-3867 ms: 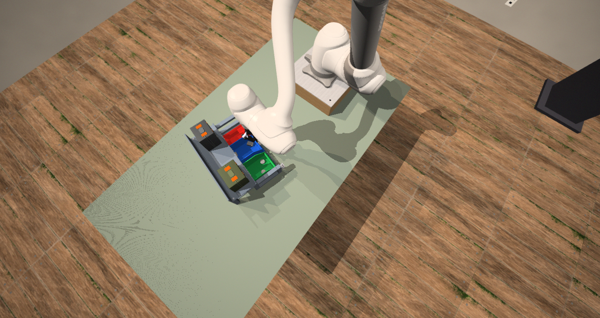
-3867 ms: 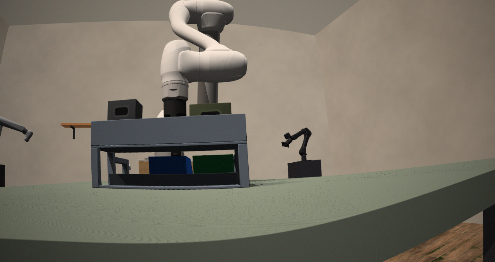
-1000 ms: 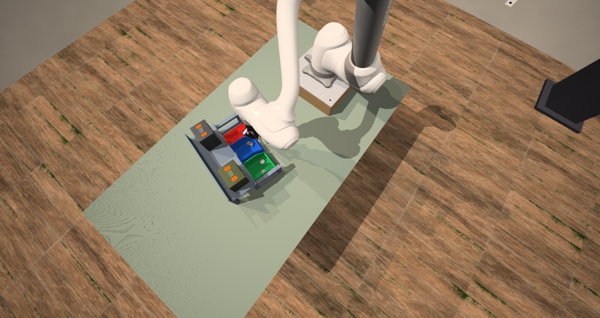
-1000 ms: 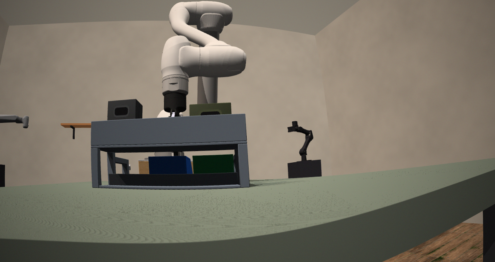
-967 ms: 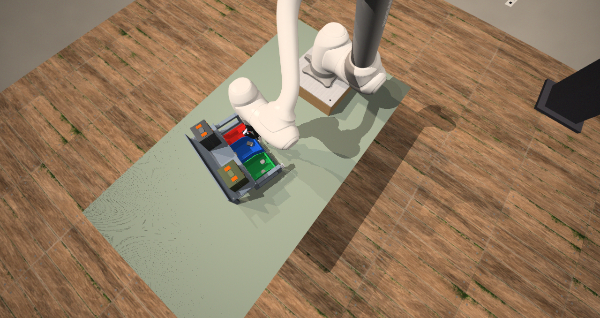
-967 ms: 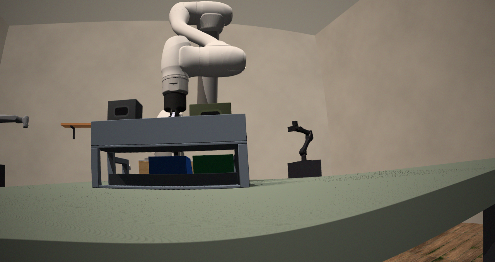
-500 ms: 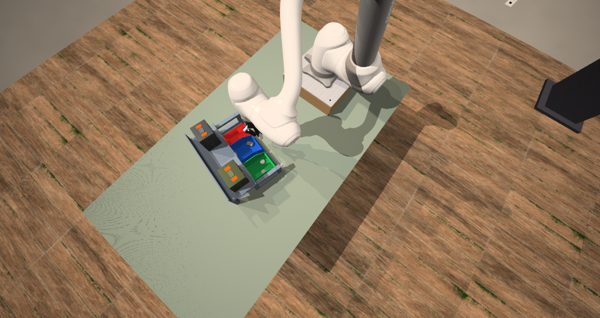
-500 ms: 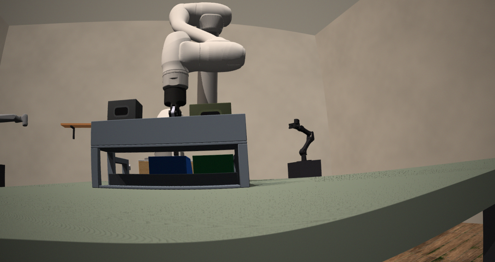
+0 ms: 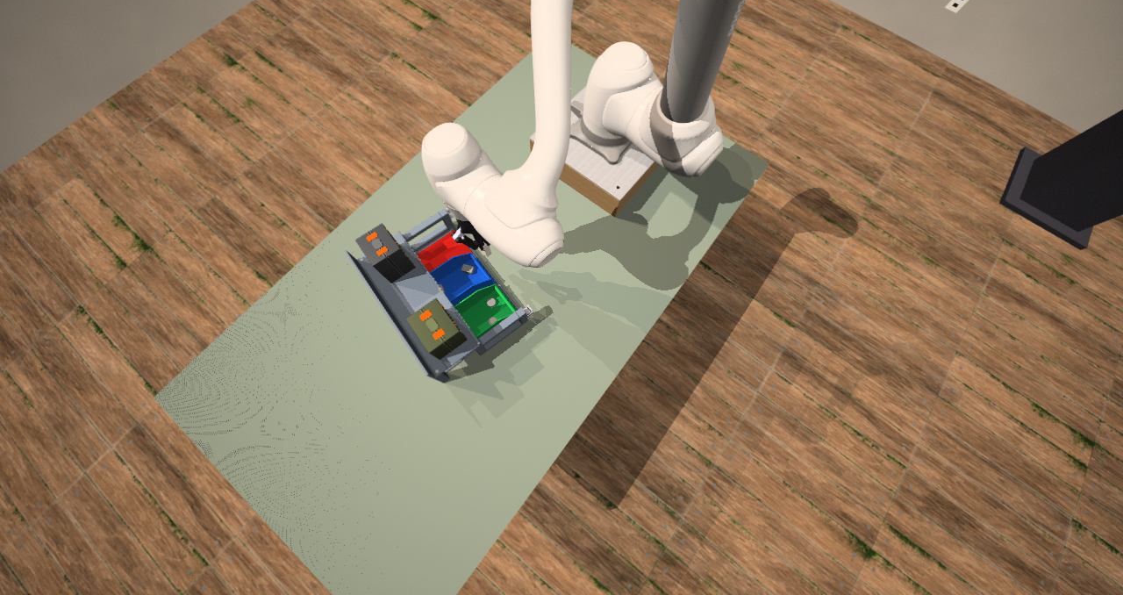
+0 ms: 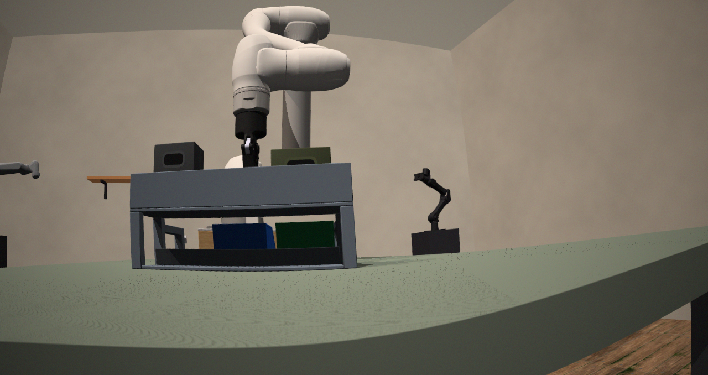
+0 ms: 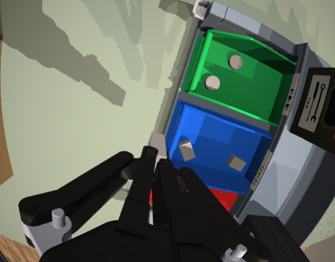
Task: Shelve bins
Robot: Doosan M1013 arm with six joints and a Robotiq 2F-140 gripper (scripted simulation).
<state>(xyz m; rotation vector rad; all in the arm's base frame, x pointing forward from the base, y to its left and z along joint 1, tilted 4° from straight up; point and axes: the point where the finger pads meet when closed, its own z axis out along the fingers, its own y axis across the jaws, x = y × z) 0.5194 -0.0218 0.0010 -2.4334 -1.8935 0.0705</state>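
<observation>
The blue bin lies 110 mm ahead of my hand, 80 mm below it and 30 mm to the right of it. From my hand the other things lie so: black box (170 mm ahead, 160 mm to the right, 40 mm above); then olive box (230 mm ahead, 60 mm to the left, 20 mm above); then green bin (140 mm ahead, 90 mm to the left, 80 mm below).
</observation>
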